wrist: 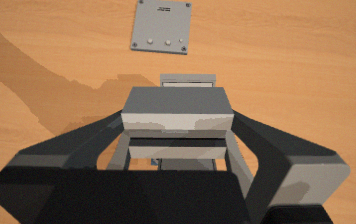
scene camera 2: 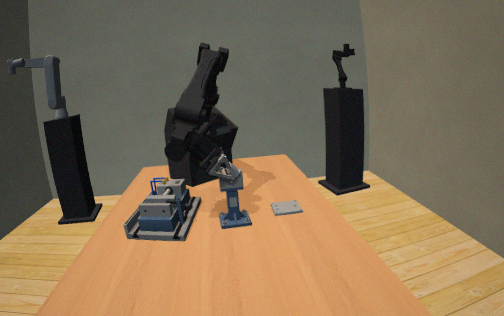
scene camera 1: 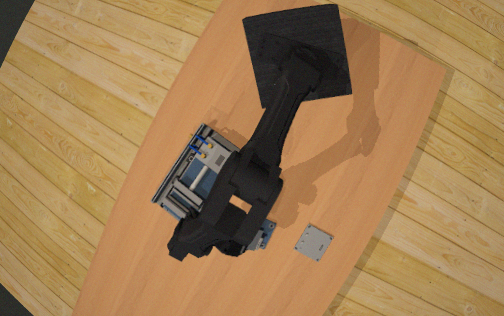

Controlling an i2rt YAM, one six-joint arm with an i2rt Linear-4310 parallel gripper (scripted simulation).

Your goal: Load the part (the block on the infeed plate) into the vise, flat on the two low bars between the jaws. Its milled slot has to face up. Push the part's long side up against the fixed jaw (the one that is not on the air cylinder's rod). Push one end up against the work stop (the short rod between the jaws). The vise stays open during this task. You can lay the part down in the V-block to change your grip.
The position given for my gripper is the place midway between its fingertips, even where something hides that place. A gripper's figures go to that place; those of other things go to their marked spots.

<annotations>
My gripper [wrist: 177, 112] is 13 cm from the lens. A part [wrist: 164, 122] is 10 cm from the lens.
</annotations>
